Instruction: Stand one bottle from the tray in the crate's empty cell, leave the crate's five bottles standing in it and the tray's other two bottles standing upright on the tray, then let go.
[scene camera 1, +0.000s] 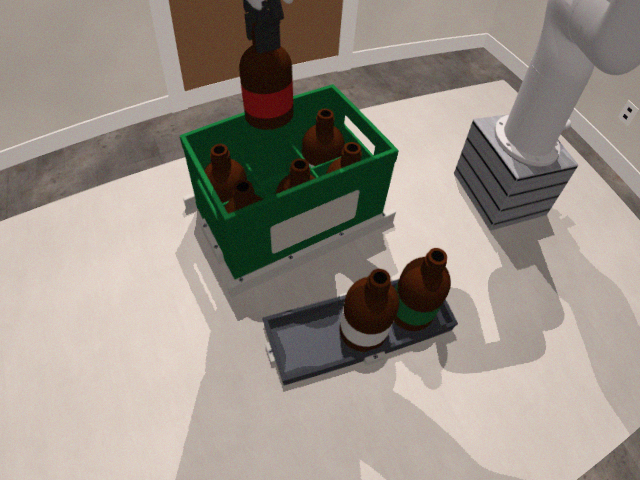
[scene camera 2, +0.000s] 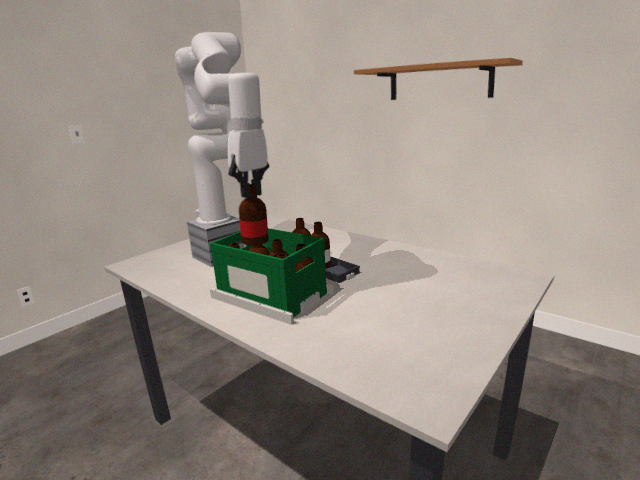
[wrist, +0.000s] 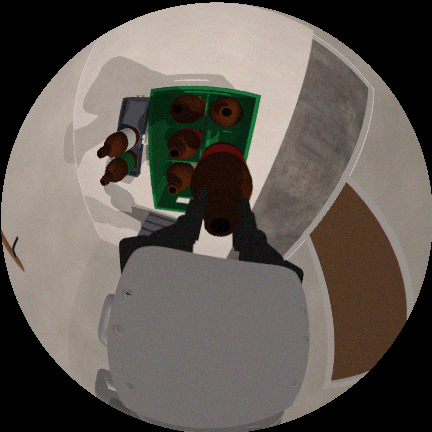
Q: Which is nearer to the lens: the red-label bottle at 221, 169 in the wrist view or the green-label bottle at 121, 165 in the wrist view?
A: The red-label bottle.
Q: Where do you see my gripper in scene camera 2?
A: At 251, 196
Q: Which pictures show the red-label bottle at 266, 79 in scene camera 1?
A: Scene camera 1, scene camera 2 and the wrist view: all of them.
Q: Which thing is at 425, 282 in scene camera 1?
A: A green-label bottle.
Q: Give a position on a red-label bottle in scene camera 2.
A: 252, 212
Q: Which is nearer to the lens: the red-label bottle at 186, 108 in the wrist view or the green-label bottle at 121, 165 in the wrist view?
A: The red-label bottle.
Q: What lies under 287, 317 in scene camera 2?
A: A pale rail.
